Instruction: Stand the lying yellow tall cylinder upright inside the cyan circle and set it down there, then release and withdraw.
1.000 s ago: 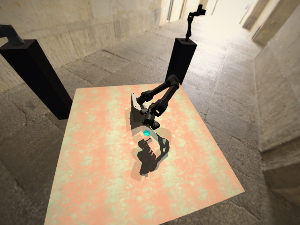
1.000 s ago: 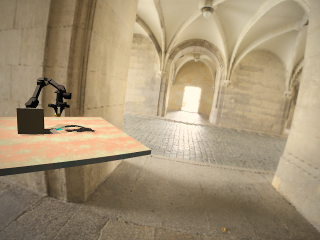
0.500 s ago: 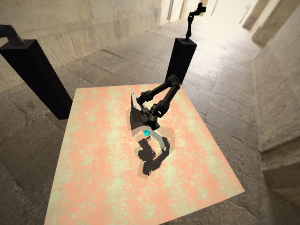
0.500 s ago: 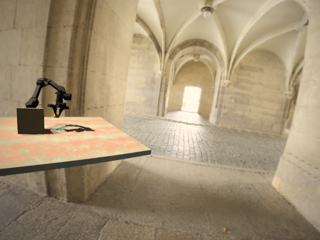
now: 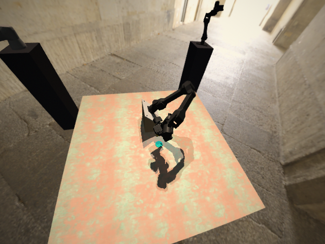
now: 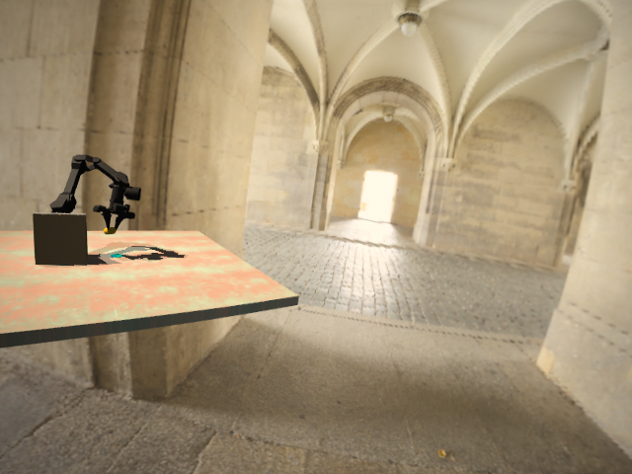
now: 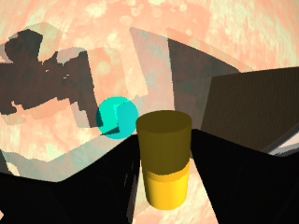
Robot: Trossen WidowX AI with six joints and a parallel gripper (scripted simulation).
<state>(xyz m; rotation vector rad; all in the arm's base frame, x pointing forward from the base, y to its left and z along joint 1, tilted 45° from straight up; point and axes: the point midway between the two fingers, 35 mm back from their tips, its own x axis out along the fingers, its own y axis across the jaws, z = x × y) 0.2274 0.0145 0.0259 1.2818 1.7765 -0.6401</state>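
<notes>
Now: gripper tip 13 cm above the cyan circle, 2 cm short of it and 1 cm to the right of it. Also, from my gripper tip: yellow tall cylinder (2 cm to the left, 1 cm below, 1 cm behind).
</notes>
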